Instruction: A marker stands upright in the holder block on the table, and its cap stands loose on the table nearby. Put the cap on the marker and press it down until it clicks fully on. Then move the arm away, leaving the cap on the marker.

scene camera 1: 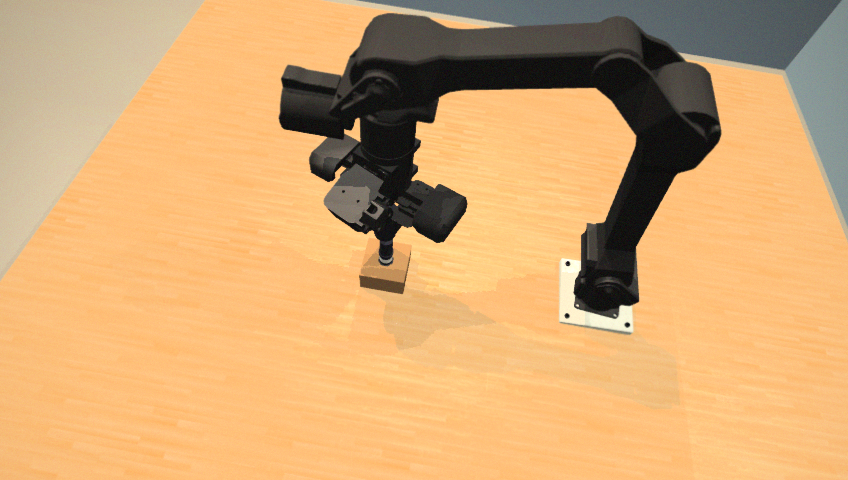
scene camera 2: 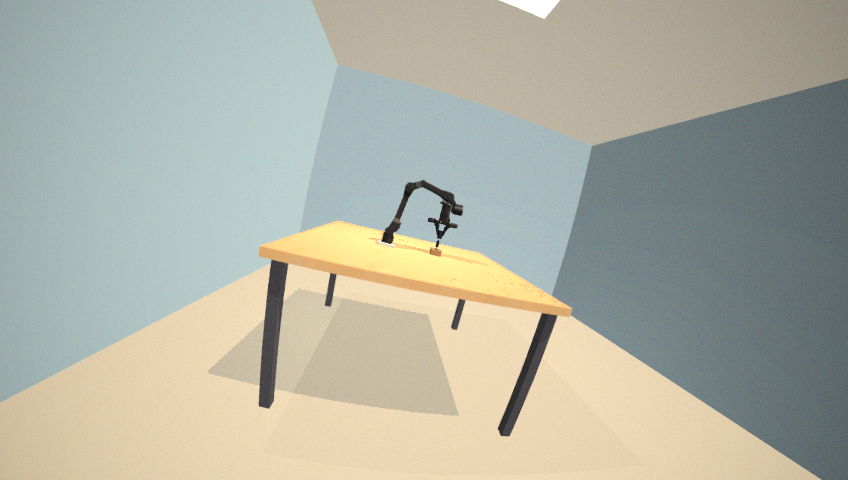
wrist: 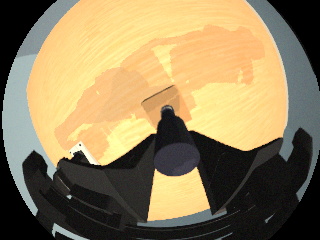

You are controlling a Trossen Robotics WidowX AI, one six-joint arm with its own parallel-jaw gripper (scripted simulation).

Scene:
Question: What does my gripper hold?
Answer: A marker cap.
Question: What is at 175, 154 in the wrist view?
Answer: A marker cap.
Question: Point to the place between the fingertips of my gripper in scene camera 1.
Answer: At 385, 225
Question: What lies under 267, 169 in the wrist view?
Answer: My gripper.

